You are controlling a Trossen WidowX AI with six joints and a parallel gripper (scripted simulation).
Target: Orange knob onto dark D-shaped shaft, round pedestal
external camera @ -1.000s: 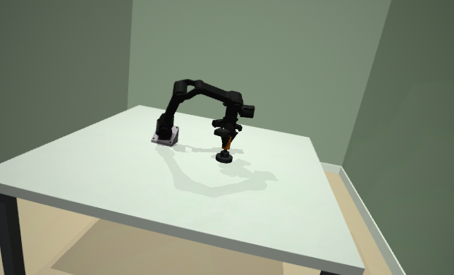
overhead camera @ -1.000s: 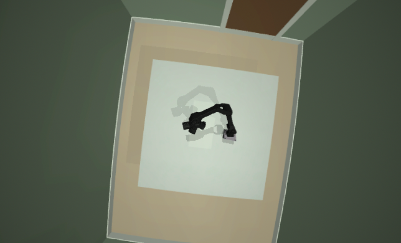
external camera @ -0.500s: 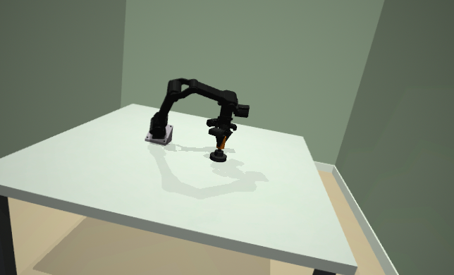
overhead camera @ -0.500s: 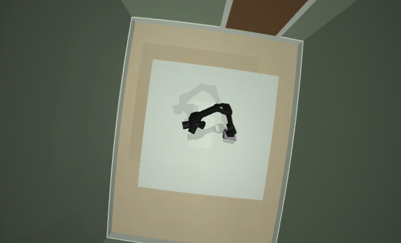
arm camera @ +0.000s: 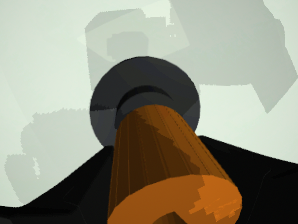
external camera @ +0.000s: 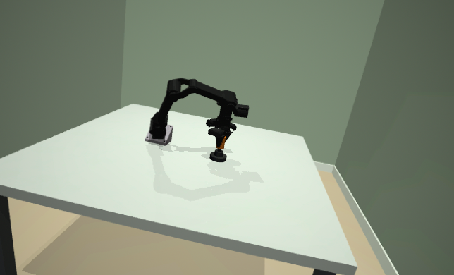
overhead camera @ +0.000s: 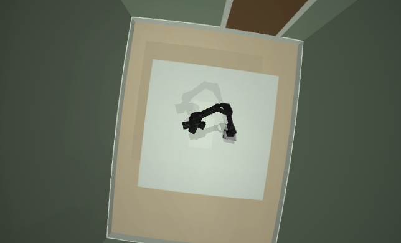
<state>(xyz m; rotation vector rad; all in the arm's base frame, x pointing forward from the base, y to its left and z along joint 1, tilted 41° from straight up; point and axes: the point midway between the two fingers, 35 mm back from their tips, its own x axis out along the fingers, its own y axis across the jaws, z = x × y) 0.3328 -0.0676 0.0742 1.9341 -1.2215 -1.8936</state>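
My gripper tip is now 20 mm below the orange knob. From my gripper tip the other things lie so: round dark pedestal 40 mm below.
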